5 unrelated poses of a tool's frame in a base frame.
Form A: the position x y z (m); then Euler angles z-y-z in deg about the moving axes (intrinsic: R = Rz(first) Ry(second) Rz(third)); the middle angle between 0 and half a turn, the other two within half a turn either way.
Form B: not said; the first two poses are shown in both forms.
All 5 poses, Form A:
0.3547, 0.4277, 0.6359, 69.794, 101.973, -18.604
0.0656, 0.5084, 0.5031, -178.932, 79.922, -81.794
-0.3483, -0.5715, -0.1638, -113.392, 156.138, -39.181
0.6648, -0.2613, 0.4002, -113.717, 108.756, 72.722
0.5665, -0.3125, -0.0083, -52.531, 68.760, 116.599
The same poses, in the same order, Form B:
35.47, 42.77, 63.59, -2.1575, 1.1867, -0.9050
6.56, 50.84, 50.31, -1.3931, 0.1410, 1.6147
-34.83, -57.15, -16.38, -2.8691, 0.3190, 1.8905
66.48, -26.13, 40.02, 1.9125, 0.2851, -0.3143
56.65, -31.25, -0.83, 1.1608, -0.4305, 0.8334

